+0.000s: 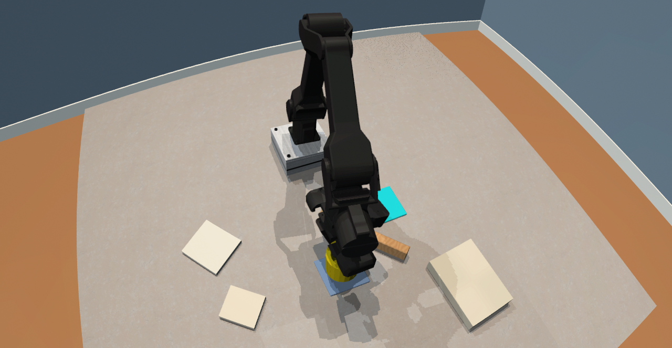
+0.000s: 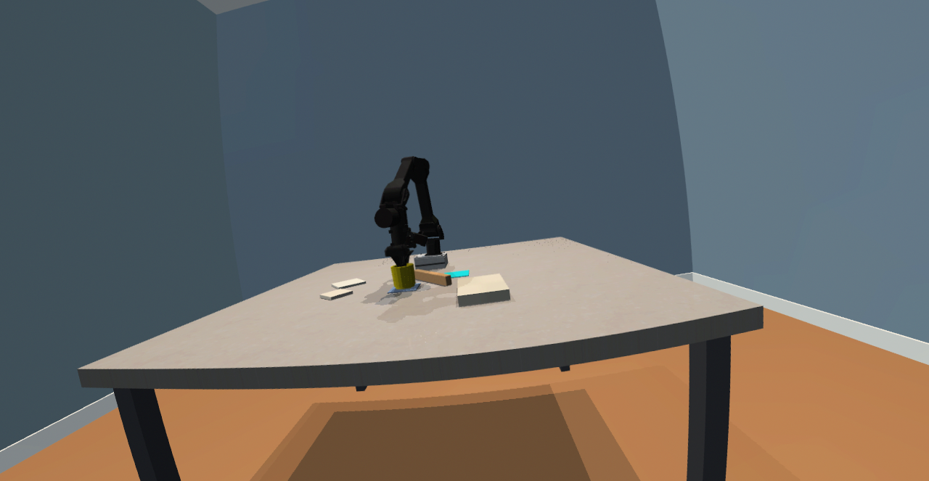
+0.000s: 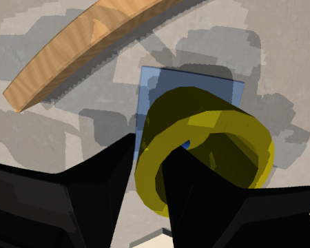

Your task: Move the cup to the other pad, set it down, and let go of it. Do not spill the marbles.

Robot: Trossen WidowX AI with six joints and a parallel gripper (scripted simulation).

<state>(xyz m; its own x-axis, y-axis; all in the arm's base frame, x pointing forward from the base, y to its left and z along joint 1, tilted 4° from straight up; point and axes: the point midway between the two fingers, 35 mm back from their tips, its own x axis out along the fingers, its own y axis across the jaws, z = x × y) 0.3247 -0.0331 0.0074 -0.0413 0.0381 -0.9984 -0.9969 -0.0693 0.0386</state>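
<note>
Right now my gripper tip is 30 mm short of the blue pad and 50 mm above it. The rest, counted from my gripper tip: cyan pad (100 mm behind, 150 mm to the left, 50 mm below); yellow cup (20 mm ahead).
</note>
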